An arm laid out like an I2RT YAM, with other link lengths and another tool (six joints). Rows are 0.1 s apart.
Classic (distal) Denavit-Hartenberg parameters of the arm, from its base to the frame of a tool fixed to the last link. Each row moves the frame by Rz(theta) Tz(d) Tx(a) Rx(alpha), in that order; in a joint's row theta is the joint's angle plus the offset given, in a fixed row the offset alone. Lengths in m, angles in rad.
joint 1: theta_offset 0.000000  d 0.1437  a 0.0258  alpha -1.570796
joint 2: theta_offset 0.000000  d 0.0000  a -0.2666  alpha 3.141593
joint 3: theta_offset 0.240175  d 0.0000  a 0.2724  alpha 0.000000
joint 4: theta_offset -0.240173  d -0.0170  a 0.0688  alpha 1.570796
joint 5: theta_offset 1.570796  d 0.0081  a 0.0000  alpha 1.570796
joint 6: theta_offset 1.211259  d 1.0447  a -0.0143  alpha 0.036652
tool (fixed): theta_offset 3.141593  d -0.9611  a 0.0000  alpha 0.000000
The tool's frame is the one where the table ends.
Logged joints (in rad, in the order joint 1, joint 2, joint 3, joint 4, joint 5, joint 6), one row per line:
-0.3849 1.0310 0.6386 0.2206 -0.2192 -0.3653
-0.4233 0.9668 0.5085 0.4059 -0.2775 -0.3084
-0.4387 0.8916 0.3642 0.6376 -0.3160 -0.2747
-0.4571 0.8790 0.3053 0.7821 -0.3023 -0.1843
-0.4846 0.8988 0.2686 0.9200 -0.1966 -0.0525
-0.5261 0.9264 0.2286 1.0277 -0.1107 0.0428
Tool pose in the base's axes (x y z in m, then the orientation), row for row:
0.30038 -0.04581 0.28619 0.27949 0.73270 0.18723 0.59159
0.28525 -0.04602 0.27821 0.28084 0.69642 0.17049 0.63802
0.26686 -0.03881 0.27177 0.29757 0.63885 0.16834 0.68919
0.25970 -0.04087 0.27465 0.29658 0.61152 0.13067 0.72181
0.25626 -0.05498 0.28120 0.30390 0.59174 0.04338 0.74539
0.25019 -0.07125 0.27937 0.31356 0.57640 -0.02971 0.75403
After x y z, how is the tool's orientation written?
As a quaternion, w x y z.
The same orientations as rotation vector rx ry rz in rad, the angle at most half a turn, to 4 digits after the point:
1.9651 0.5021 1.5866
1.8665 0.4569 1.7100
1.6979 0.4474 1.8317
1.6260 0.3475 1.9193
1.5677 0.1149 1.9748
1.5198 -0.0783 1.9881

